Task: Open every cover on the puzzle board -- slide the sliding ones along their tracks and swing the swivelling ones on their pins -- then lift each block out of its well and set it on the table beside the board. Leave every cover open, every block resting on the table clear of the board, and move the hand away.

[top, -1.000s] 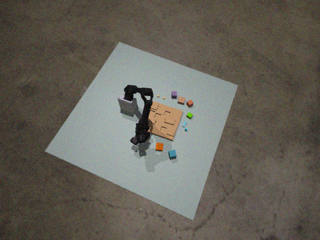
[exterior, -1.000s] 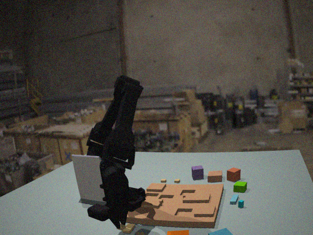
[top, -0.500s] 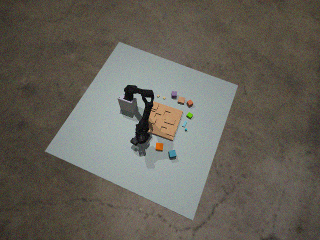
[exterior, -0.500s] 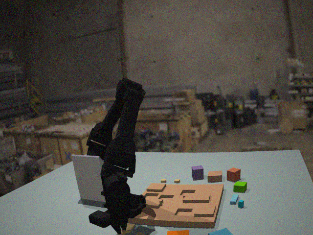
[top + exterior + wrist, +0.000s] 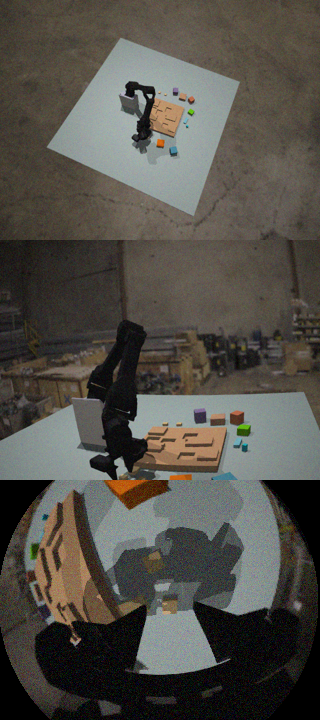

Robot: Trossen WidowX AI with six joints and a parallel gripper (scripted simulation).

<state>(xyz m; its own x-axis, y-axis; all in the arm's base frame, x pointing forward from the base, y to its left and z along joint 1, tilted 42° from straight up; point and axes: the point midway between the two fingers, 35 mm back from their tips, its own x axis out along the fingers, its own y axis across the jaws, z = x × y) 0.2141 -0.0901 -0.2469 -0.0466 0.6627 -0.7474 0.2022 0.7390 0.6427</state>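
The small tan bar lies 1 cm ahead of my gripper tip and 5 cm to the left of it. Round my gripper tip: blue block (30 cm ahead, 2 cm to the right, 2 cm above); orange block (18 cm ahead, 1 cm above); tan puzzle board (10 cm ahead, 24 cm to the left, 1 cm above).
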